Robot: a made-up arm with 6 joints. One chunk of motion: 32 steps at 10 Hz.
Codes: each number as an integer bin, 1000 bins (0 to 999) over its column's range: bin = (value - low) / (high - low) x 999, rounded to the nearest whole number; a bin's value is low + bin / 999 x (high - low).
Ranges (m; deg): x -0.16..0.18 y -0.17..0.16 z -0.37..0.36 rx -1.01..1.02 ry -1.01..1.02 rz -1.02..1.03
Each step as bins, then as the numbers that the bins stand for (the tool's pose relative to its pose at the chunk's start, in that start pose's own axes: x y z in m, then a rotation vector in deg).
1 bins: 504 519 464 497 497 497
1 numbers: 0.0115 0.0014 -0.0309 0.00 0.00 0.00
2 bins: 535 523 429 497 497 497
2 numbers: 0.0221 0.0028 -0.0565 0.00 0.00 0.00
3 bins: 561 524 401 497 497 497
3 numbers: 0.0309 0.0031 -0.0770 0.00 0.00 0.00
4 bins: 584 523 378 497 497 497
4 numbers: 0.0388 0.0028 -0.0938 0.00 0.00 0.00
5 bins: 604 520 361 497 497 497
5 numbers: 0.0456 0.0018 -0.1062 0.00 0.00 0.00
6 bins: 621 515 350 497 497 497
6 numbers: 0.0514 0.0001 -0.1142 0.00 0.00 0.00
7 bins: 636 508 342 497 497 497
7 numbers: 0.0565 -0.0022 -0.1201 0.00 0.00 0.00
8 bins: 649 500 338 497 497 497
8 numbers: 0.0609 -0.0048 -0.1230 0.00 0.00 0.00
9 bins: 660 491 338 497 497 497
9 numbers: 0.0646 -0.0078 -0.1230 0.00 0.00 0.00
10 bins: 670 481 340 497 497 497
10 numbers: 0.0680 -0.0111 -0.1216 0.00 0.00 0.00
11 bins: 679 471 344 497 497 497
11 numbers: 0.0711 -0.0144 -0.1186 0.00 0.00 0.00
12 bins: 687 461 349 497 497 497
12 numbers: 0.0738 -0.0177 -0.1150 0.00 0.00 0.00
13 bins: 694 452 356 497 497 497
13 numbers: 0.0762 -0.0207 -0.1099 0.00 0.00 0.00
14 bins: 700 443 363 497 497 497
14 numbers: 0.0782 -0.0237 -0.1047 0.00 0.00 0.00
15 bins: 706 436 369 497 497 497
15 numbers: 0.0803 -0.0260 -0.1004 0.00 0.00 0.00
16 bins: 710 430 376 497 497 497
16 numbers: 0.0816 -0.0280 -0.0952 0.00 0.00 0.00
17 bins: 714 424 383 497 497 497
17 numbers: 0.0830 -0.0299 -0.0901 0.00 0.00 0.00
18 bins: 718 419 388 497 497 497
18 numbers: 0.0844 -0.0316 -0.0865 0.00 0.00 0.00
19 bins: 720 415 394 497 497 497
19 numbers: 0.0850 -0.0329 -0.0821 0.00 0.00 0.00
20 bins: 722 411 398 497 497 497
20 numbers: 0.0857 -0.0342 -0.0792 0.00 0.00 0.00
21 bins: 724 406 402 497 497 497
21 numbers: 0.0864 -0.0359 -0.0762 0.00 0.00 0.00
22 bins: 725 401 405 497 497 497
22 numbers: 0.0867 -0.0375 -0.0741 0.00 0.00 0.00
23 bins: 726 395 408 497 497 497
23 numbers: 0.0871 -0.0395 -0.0719 0.00 0.00 0.00
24 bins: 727 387 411 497 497 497
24 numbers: 0.0874 -0.0422 -0.0697 0.00 0.00 0.00
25 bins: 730 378 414 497 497 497
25 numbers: 0.0884 -0.0451 -0.0675 0.00 0.00 0.00
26 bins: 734 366 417 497 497 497
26 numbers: 0.0898 -0.0491 -0.0653 0.00 0.00 0.00
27 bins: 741 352 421 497 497 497
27 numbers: 0.0922 -0.0537 -0.0624 0.00 0.00 0.00
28 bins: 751 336 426 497 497 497
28 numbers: 0.0956 -0.0590 -0.0587 0.00 0.00 0.00
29 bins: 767 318 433 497 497 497
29 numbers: 0.1010 -0.0650 -0.0536 0.00 0.00 0.00
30 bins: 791 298 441 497 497 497
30 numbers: 0.1092 -0.0716 -0.0477 0.00 0.00 0.00
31 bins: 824 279 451 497 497 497
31 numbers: 0.1204 -0.0778 -0.0404 0.00 0.00 0.00
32 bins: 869 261 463 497 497 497
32 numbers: 0.1358 -0.0838 -0.0317 0.00 0.00 0.00
